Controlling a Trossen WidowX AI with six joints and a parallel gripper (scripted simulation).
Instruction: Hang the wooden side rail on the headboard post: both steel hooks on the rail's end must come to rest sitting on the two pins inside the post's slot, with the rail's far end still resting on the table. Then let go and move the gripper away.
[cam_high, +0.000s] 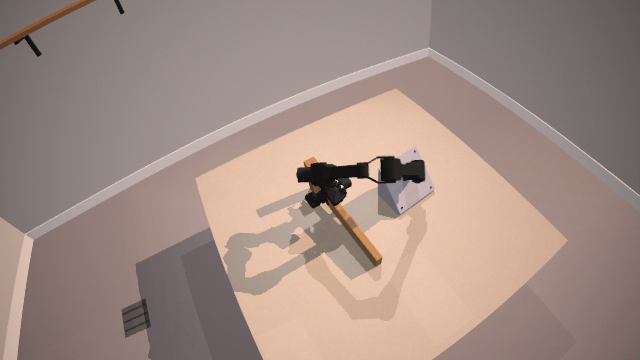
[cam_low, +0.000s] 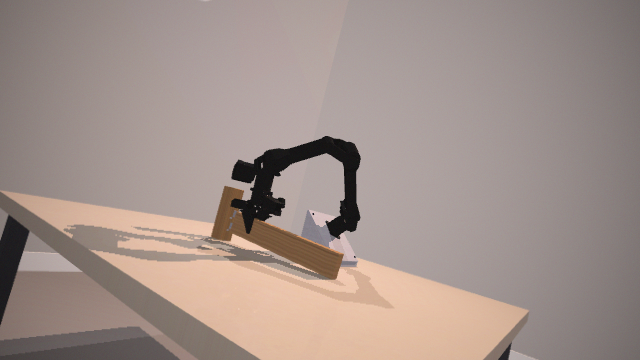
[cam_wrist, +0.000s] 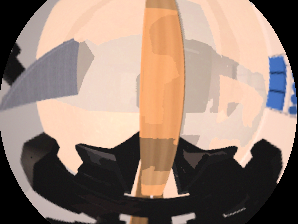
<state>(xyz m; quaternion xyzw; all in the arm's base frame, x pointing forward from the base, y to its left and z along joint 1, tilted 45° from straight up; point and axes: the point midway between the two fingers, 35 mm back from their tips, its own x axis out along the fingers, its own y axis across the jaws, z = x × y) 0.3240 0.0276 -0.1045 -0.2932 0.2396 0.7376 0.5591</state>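
My gripper tip is 2 cm short of the headboard post, 13 cm to the left of it and 4 cm below it.
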